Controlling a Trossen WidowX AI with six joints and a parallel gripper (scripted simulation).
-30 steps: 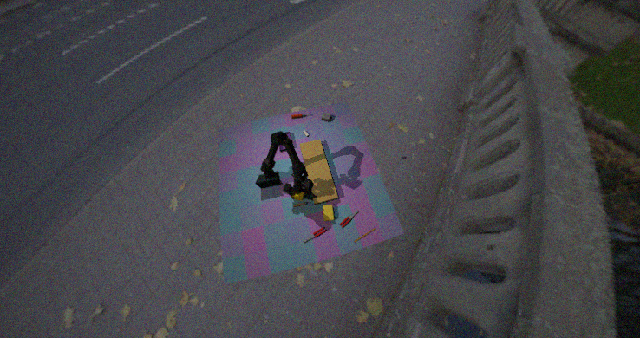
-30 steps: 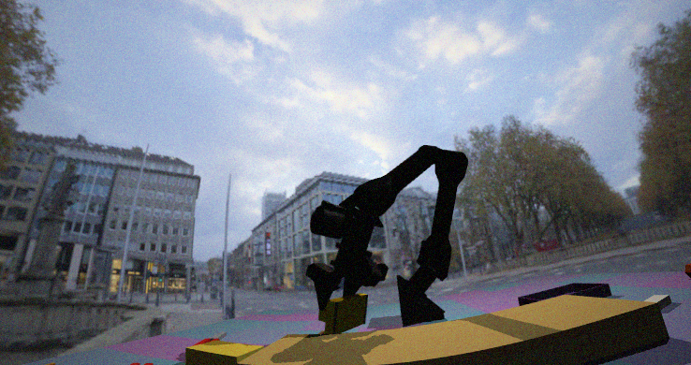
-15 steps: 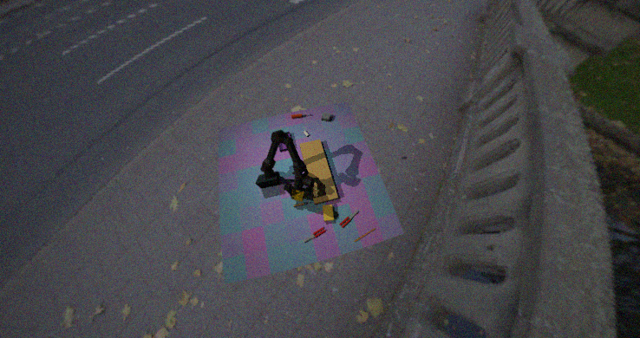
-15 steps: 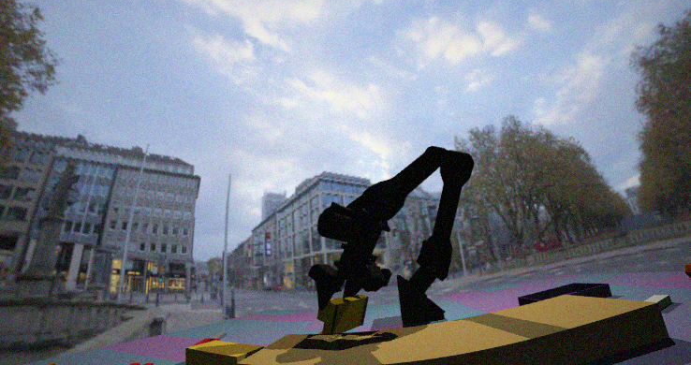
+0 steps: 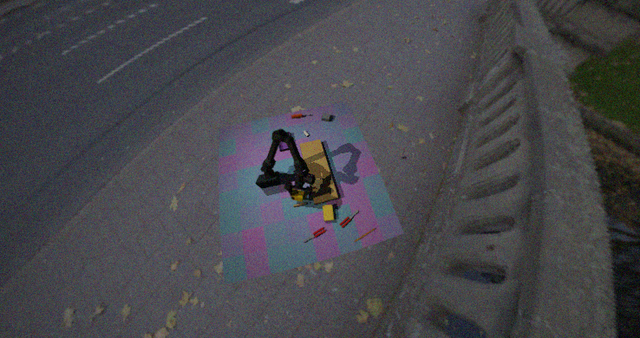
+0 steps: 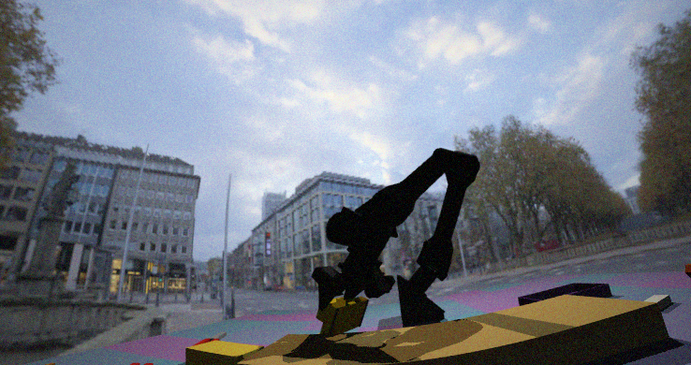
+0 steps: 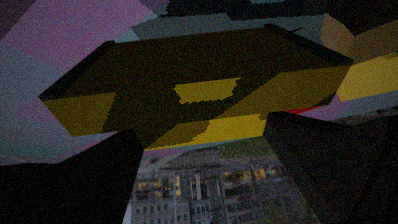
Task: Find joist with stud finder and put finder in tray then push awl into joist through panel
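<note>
The yellow stud finder is 10 mm to the left of my gripper tip, 10 mm below it and 10 mm behind it. Also, from my gripper tip: yellow block (180 mm ahead, 160 mm to the right, 60 mm below); purple tray (530 mm to the left, 60 mm below, 20 mm ahead); awl (70 mm below, 40 mm to the right, 30 mm ahead).
</note>
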